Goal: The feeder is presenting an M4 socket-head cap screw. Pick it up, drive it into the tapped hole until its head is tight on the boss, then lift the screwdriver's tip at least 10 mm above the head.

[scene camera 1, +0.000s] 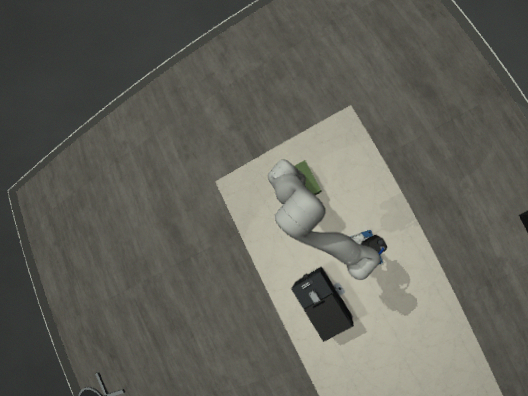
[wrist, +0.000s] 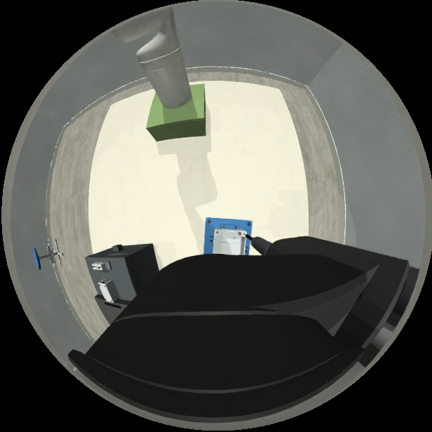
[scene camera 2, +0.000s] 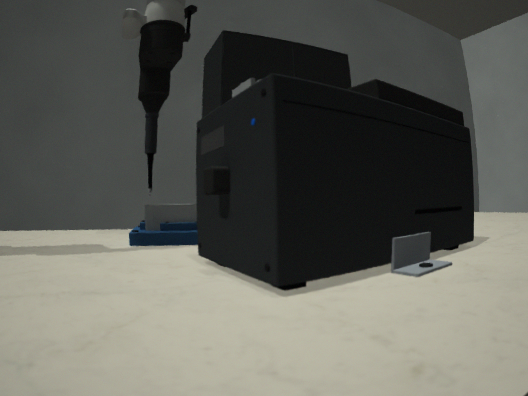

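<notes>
The screwdriver point(scene camera 2: 150, 189) point(wrist: 246, 235) points straight down, with its tip a little above the grey-white housing point(scene camera 2: 172, 217) point(wrist: 230, 243). A small light piece, the screw point(scene camera 2: 150, 192), shows at the end of the dark bit. In the wrist view the tip overlaps the housing's upper right corner, where a boss sits; the tapped hole cannot be made out. The housing sits in a blue fixture point(scene camera 1: 368, 233) point(scene camera 2: 165, 238) point(wrist: 208, 242). The black feeder point(scene camera 1: 327, 317) point(scene camera 2: 350, 165) point(wrist: 142, 270) stands apart from the screwdriver. In scene camera 1 the arm hides the bit.
A green block point(scene camera 1: 309, 177) point(wrist: 180, 128) stands by the arm's base. A small grey angle bracket point(scene camera 1: 339, 288) point(scene camera 2: 411, 252) is beside the feeder. All stand on the pale table point(scene camera 1: 400, 330) point(scene camera 2: 200, 340) point(wrist: 135, 190).
</notes>
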